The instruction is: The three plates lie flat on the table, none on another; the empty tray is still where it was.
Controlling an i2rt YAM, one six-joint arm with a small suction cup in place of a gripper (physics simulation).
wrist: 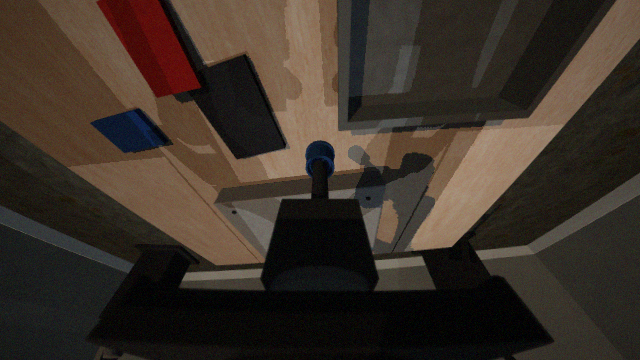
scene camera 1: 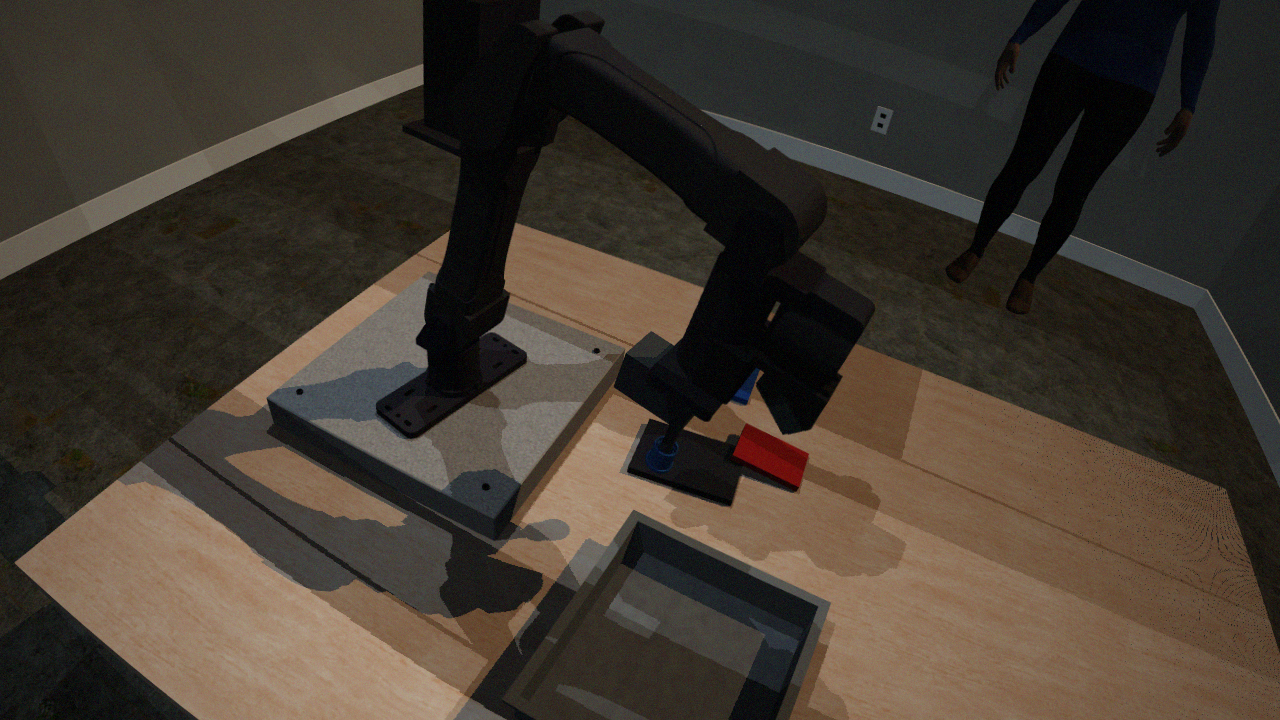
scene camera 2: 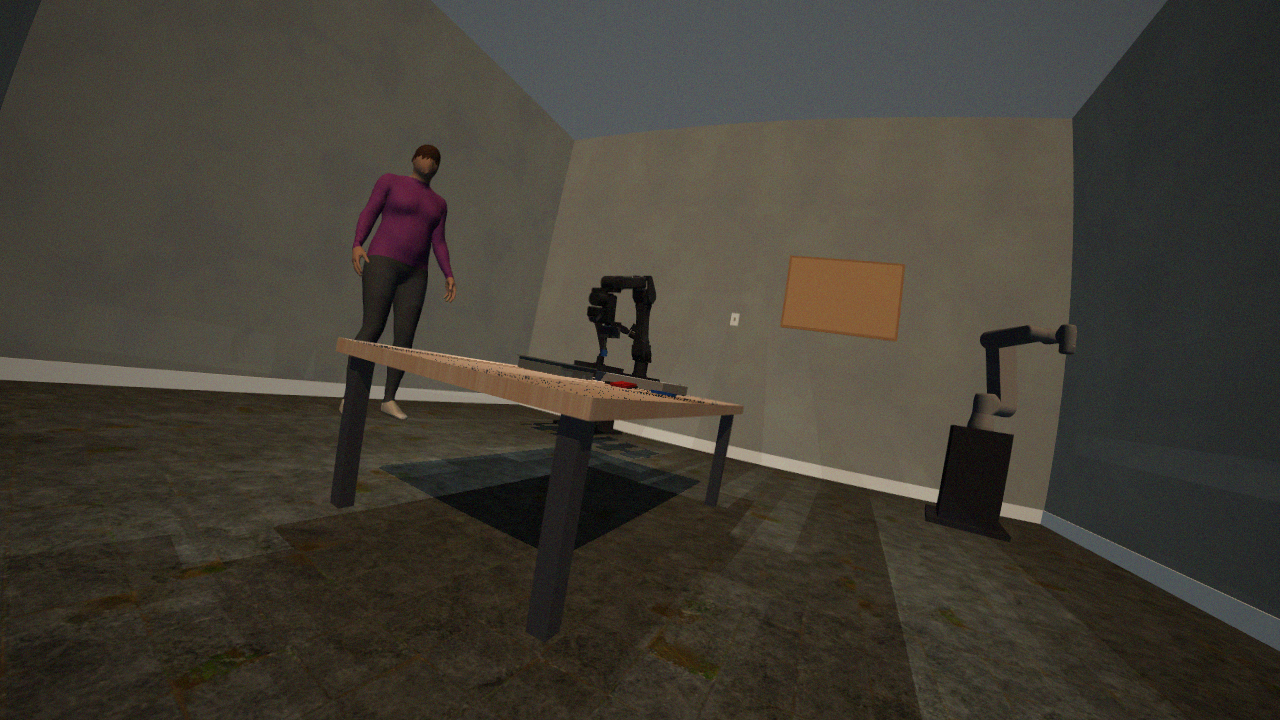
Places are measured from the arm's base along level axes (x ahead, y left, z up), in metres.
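Where they show: hand, its tool point: (wrist: 320, 154) (scene camera 1: 658, 462) (scene camera 2: 603, 355); arm's base, origin of its link: (scene camera 1: 454, 384) (scene camera 2: 638, 378).
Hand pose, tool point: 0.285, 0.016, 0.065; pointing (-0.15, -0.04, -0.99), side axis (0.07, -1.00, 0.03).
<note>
Things, the pixels of their top centre, and the offset from my tool point, as dx, dy, dz.
- black plate, centre of its top: (scene camera 1: 689, 458) (wrist: 238, 118) -0.012, +0.114, -0.098
- red plate, centre of its top: (scene camera 1: 773, 451) (wrist: 149, 49) (scene camera 2: 624, 381) +0.066, +0.187, -0.087
- blue plate, centre of its top: (scene camera 1: 736, 375) (wrist: 128, 133) (scene camera 2: 663, 392) -0.046, +0.295, -0.098
- grey tray, centre of its top: (scene camera 1: 681, 650) (scene camera 2: 557, 361) +0.126, -0.130, -0.058
The black plate (scene camera 1: 693, 467) (wrist: 242, 107) lies flat on the table between the stone base and the tray. The red plate (scene camera 1: 771, 454) (scene camera 2: 623, 385) (wrist: 155, 50) has its near end over the black plate's corner and looks slightly tilted. The blue plate (scene camera 1: 744, 386) (wrist: 131, 131) lies apart from both; in scene camera 1 the arm hides most of it. The grey tray (scene camera 1: 716, 573) (wrist: 344, 75) stands beside them, with no plate seen in it. My suction cup (scene camera 1: 660, 456) (scene camera 2: 603, 352) (wrist: 320, 152) is open and bare, a little above table level near the black plate's base-side end.
The thick stone base (scene camera 1: 335, 402) (wrist: 250, 220) under the arm stands close to the black plate. The arm's forearm and wrist hang over the plates. A person (scene camera 2: 407, 223) stands beyond the table (scene camera 2: 501, 380), and another arm on a pedestal (scene camera 2: 973, 474) stands at the right.
</note>
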